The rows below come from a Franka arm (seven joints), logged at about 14 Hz.
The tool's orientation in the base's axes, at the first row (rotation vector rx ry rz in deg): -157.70 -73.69 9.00
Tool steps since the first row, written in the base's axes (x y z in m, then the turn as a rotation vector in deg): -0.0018 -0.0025 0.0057 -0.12 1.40 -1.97; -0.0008 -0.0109 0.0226 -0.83 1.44 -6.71; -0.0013 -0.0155 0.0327 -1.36 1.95 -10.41; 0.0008 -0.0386 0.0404 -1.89 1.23 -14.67; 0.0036 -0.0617 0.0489 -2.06 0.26 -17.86; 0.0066 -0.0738 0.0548 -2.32 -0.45 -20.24; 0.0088 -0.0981 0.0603 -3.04 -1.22 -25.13; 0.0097 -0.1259 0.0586 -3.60 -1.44 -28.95
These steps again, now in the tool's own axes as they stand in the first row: -0.0034 -0.0005 -0.0055 1.10 -0.72 2.03; -0.0100 0.0033 -0.0228 0.92 -0.65 6.82; -0.0144 0.0045 -0.0329 1.16 -0.89 10.58; -0.0312 0.0199 -0.0419 0.49 -0.26 14.83; -0.0476 0.0356 -0.0517 -0.20 0.66 17.97; -0.0553 0.0448 -0.0585 -0.79 1.23 20.33; -0.0728 0.0613 -0.0654 -1.59 1.83 25.23; -0.0935 0.0799 -0.0651 -1.92 2.05 29.07
